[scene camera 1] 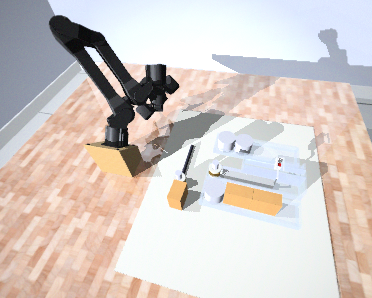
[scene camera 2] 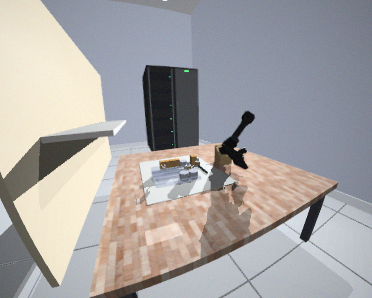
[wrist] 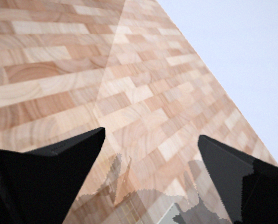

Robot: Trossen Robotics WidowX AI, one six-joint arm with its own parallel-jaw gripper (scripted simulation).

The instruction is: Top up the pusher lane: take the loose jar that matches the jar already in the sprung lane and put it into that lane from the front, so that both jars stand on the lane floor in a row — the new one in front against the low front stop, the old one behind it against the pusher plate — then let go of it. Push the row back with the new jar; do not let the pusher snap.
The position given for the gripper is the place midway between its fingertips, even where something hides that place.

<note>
The gripper (wrist: 150,135) is open and holds nothing. Also in view: a clear rack (scene camera 1: 292,182) and a white mat (scene camera 1: 200,244).
The white mat also shows in scene camera 2 (scene camera 2: 214,178).
</note>
